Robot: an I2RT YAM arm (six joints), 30 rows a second.
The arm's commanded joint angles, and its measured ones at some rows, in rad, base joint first. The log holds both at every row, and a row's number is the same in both.
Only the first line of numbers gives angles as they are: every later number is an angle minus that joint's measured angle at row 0.
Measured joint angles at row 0:
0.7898, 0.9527, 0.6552, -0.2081, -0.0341, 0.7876
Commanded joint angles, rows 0 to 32:
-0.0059, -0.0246, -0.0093, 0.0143, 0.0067, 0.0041
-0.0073, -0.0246, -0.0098, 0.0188, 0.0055, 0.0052
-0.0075, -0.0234, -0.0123, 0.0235, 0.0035, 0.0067
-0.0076, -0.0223, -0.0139, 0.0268, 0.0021, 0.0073
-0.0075, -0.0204, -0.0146, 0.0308, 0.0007, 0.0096
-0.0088, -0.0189, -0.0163, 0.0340, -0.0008, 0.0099
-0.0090, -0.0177, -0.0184, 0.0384, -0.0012, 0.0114
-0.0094, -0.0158, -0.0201, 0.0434, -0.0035, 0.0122
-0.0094, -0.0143, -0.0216, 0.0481, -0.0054, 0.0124
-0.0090, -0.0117, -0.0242, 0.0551, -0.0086, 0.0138
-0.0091, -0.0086, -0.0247, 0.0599, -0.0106, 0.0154
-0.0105, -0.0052, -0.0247, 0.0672, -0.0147, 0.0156
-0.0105, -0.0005, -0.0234, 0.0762, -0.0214, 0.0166
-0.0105, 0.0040, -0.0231, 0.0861, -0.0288, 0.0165
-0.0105, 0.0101, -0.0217, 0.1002, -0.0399, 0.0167
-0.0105, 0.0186, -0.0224, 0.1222, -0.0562, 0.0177
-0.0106, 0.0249, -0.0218, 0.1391, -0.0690, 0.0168
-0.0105, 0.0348, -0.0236, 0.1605, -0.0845, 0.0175
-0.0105, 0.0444, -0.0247, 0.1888, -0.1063, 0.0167
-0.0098, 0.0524, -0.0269, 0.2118, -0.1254, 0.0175
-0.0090, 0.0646, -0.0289, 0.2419, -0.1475, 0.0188
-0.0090, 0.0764, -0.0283, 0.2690, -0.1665, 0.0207
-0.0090, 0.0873, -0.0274, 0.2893, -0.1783, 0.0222
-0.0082, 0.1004, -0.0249, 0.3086, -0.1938, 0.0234
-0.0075, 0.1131, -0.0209, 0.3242, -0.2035, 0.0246
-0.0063, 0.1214, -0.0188, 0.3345, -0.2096, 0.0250
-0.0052, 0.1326, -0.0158, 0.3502, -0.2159, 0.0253
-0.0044, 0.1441, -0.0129, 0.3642, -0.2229, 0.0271
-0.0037, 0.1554, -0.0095, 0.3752, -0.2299, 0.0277
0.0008, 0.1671, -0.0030, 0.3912, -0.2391, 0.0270
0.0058, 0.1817, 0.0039, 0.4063, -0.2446, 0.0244
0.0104, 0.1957, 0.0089, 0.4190, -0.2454, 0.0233
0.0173, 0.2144, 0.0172, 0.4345, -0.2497, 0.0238
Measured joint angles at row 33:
0.0046, 0.1954, -0.0256, 0.3620, -0.2171, 0.0228
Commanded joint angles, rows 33 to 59:
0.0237, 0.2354, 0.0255, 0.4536, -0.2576, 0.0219
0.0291, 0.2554, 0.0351, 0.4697, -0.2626, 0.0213
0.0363, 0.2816, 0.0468, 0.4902, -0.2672, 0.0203
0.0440, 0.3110, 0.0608, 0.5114, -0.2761, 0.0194
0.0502, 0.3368, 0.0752, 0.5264, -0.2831, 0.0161
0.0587, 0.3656, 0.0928, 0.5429, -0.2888, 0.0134
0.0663, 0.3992, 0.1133, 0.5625, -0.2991, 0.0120
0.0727, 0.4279, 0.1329, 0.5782, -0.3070, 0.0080
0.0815, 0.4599, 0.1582, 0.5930, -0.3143, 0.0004
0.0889, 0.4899, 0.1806, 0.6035, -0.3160, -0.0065
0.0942, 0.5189, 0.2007, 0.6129, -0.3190, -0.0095
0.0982, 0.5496, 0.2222, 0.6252, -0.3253, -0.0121
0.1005, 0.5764, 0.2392, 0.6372, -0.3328, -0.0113
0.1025, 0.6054, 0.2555, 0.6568, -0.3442, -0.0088
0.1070, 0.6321, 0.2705, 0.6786, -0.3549, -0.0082
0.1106, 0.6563, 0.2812, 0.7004, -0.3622, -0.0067
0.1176, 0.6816, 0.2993, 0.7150, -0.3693, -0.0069
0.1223, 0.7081, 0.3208, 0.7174, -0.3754, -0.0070
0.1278, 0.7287, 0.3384, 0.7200, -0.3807, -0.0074
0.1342, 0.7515, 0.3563, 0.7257, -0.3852, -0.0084
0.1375, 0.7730, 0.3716, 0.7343, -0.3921, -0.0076
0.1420, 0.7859, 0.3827, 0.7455, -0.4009, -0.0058
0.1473, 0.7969, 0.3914, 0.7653, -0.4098, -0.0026
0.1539, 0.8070, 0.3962, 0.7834, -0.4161, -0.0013
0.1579, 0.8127, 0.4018, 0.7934, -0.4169, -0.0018
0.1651, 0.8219, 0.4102, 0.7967, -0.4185, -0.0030
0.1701, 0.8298, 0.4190, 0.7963, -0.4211, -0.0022
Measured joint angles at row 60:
0.1557, 0.8366, 0.3738, 0.7401, -0.3930, 0.0072
